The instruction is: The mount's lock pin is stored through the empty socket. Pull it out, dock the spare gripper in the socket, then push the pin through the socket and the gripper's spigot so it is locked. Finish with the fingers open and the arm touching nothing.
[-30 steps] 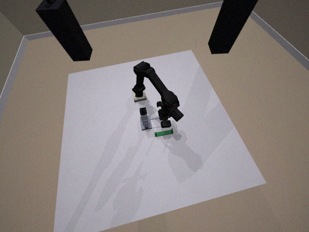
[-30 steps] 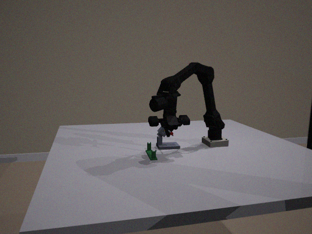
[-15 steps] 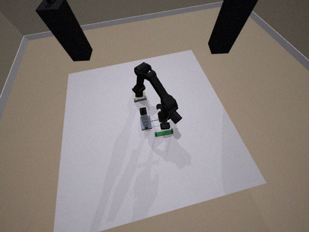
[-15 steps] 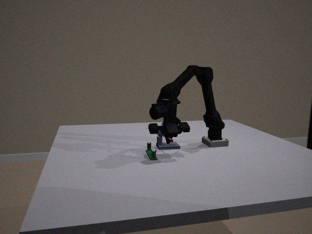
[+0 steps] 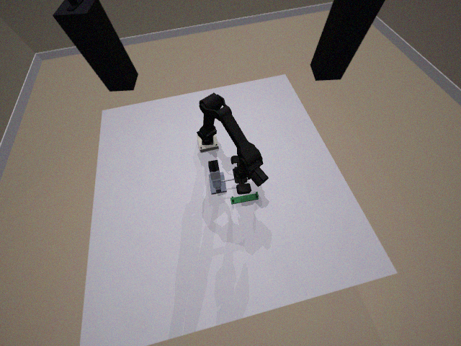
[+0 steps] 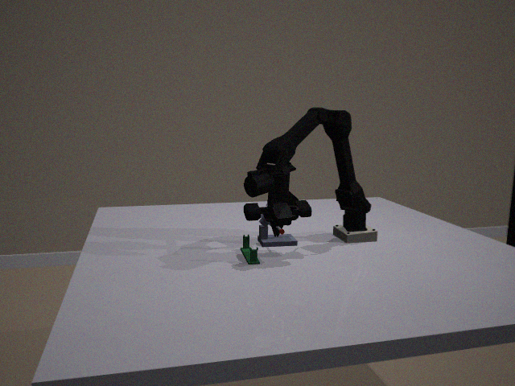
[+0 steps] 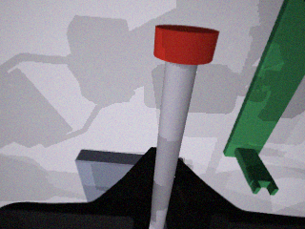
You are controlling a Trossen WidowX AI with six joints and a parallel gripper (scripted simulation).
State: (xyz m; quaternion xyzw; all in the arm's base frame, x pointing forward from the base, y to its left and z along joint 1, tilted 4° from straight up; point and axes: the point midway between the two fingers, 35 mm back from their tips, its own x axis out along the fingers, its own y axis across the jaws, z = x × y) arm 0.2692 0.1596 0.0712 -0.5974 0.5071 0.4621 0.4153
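My gripper tip is 90 mm to the left of the grey mount. From my gripper tip the other things lie so: spare gripper (100 mm to the right, 70 mm above, 20 mm behind); then green cradle (80 mm ahead, 40 mm to the left, 30 mm below).
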